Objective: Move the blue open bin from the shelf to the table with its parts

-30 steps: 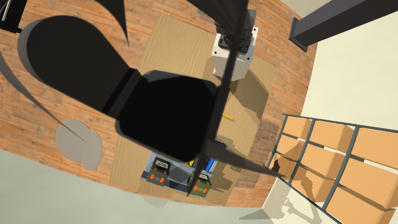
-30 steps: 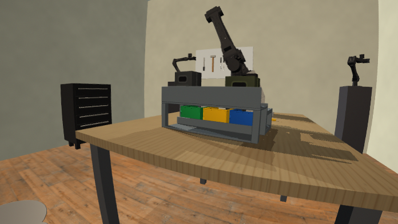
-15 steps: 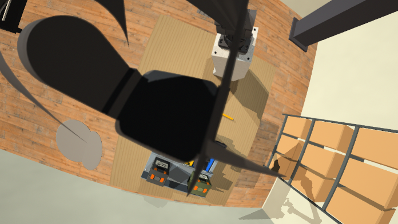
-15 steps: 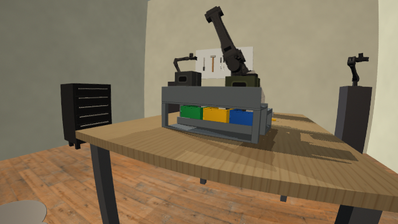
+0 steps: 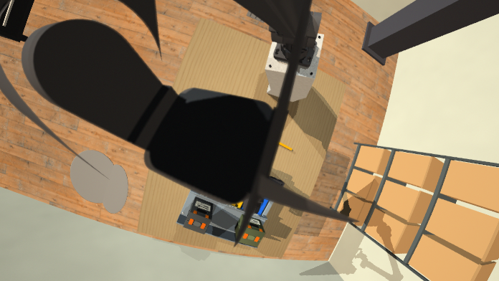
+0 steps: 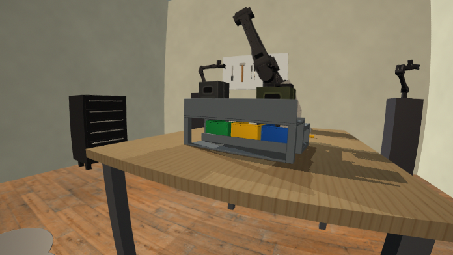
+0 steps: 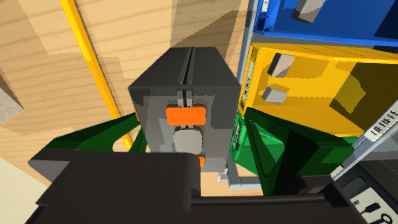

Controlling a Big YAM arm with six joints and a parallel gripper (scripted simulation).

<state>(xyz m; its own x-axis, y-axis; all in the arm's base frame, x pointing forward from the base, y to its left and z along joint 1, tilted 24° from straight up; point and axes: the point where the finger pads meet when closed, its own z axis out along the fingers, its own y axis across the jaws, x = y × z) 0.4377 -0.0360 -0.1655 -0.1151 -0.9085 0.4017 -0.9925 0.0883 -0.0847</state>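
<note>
My hand is 10 mm past the grey case and 30 mm above it. From my hand the other things lie so: yellow rod: 150 mm behind, 20 mm to the left, 90 mm below; then green bin: 140 mm ahead, 130 mm to the right, 50 mm below; then yellow bin: 150 mm ahead, 10 mm to the right, 50 mm below.
</note>
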